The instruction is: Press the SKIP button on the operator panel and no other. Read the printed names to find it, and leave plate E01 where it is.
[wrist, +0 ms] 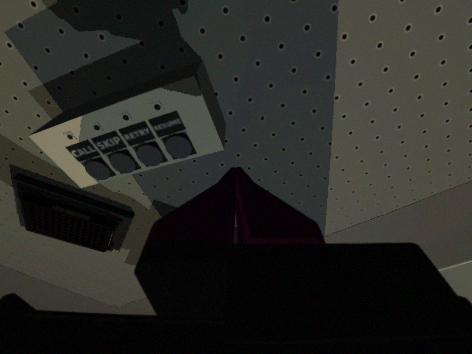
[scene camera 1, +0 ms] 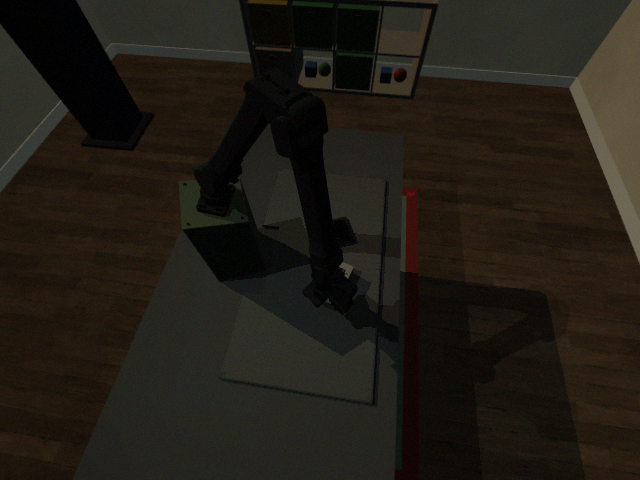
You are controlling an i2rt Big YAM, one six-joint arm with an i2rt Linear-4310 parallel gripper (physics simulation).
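Pixels of known places: gripper, between the fingertips: (wrist: 236, 176); arm's base, origin of its link: (scene camera 1: 216, 199).
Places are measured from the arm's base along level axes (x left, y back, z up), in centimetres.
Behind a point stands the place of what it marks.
The operator panel (scene camera 1: 346, 269) @[y -42.1, x -4.6, z -28.6 cm] (wrist: 206, 131) @[y -35.3, x -16.6, z -28.5 cm] is a pale box, partly hidden by the arm in the scene view. In the wrist view its printed names read CALL, SKIP, RETRY and RESUME, each beside a dark round button. The SKIP button (wrist: 122, 162) @[y -37.7, x -8.1, z -28.2 cm] is between the CALL button (wrist: 98, 170) @[y -38.5, x -5.3, z -28.2 cm] and the RETRY button (wrist: 150, 155) @[y -36.6, x -10.9, z -28.2 cm]. The RESUME button (wrist: 178, 146) @[y -35.7, x -13.7, z -28.2 cm] is at the right end. My gripper (scene camera 1: 328, 302) @[y -34.3, x -19.0, z -21.8 cm] (wrist: 236, 176) @[y -34.3, x -19.0, z -21.8 cm] is shut and empty; its tips appear right of the buttons in the wrist view, apart from them. A dark gridded plate (scene camera 1: 345, 230) @[y -40.1, x 13.8, z -31.2 cm] (wrist: 70, 215) @[y -35.9, x 9.3, z -31.2 cm] lies beyond the panel; no E01 print is readable.
The panel and the dark plate are on a perforated board (scene camera 1: 305, 356) @[y -31.7, x -35.8, z -33.8 cm] (wrist: 280, 100) @[y -31.6, x -22.9, z -33.8 cm] on the table (scene camera 1: 170, 356) @[y 13.9, x -41.9, z -35.1 cm]. A green block (scene camera 1: 227, 253) @[y -1.9, x -9.9, z -16.3 cm] carries the arm base at the left. A red strip (scene camera 1: 410, 320) runs along the table's right side. Shadows cross the board.
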